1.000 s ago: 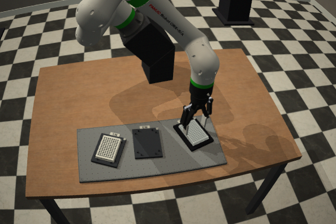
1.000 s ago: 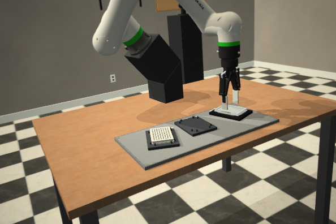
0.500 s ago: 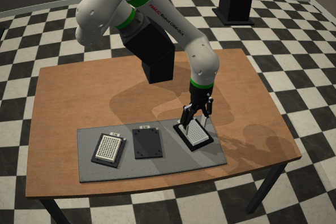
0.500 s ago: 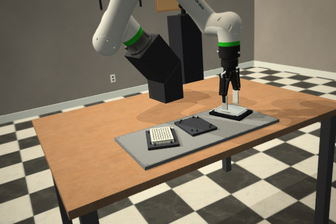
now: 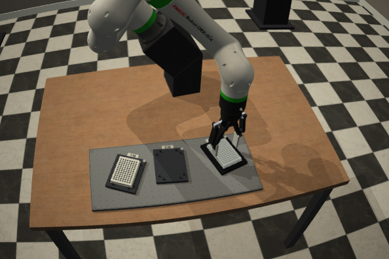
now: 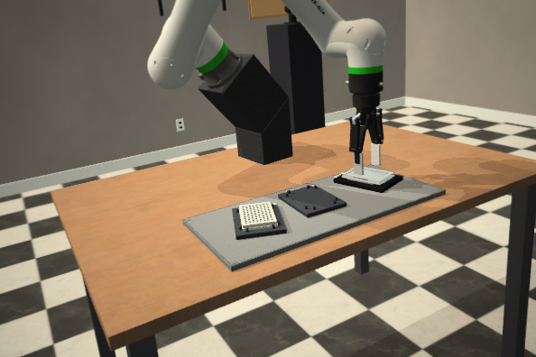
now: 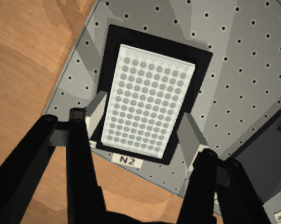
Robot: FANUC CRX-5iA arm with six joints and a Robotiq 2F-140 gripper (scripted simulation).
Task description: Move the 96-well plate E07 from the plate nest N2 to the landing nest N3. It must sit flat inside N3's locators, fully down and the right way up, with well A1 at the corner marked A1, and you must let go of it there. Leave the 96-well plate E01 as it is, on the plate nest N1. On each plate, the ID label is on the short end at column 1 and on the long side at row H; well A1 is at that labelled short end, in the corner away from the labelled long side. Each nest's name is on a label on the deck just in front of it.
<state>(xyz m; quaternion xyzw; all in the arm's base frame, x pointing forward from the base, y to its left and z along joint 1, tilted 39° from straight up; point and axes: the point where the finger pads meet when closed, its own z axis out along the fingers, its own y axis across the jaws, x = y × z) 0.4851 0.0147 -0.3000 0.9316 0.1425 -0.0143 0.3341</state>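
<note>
The plate is 50 mm below my hand. Round my hand: landing nest N3 (220 mm to the right, 60 mm below, 10 mm ahead); N2 label (90 mm behind, 60 mm below, 30 mm to the right); plate nest N2 (60 mm below).
</note>
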